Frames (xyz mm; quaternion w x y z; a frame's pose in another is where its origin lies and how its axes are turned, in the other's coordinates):
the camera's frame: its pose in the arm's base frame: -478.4 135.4 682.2 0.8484 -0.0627 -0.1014 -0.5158
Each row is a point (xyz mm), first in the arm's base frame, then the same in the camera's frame.
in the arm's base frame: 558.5 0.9 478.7
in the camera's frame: 531.7 859.1 -337.4
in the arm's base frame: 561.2 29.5 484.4
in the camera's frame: 509.6 874.7 -326.1
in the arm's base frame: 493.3 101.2 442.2
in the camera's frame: 407.4 847.5 -344.7
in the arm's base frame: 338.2 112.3 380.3
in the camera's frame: 313.8 715.0 -385.9
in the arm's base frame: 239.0 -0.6 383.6
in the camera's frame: 367.5 574.9 -395.8
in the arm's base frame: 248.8 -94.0 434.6
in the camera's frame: 464.6 540.6 -367.0
